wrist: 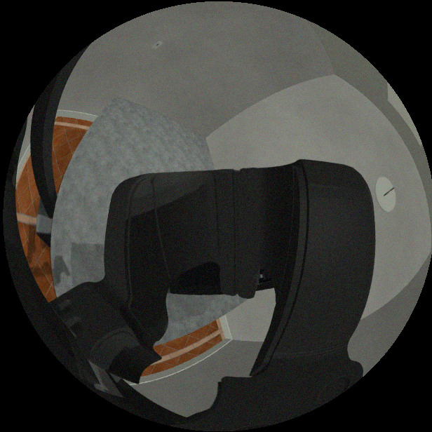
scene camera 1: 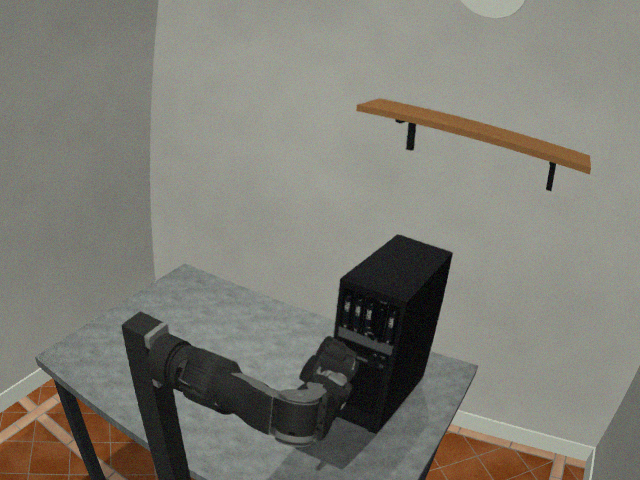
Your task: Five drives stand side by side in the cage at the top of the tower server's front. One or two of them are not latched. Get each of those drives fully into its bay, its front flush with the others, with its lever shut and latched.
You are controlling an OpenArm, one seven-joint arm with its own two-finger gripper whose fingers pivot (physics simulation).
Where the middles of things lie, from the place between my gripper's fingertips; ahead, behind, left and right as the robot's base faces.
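Labels:
Black tower server (scene camera 1: 409, 274): 20 mm to the right of my hand, 190 mm below it, 350 mm ahead of it.

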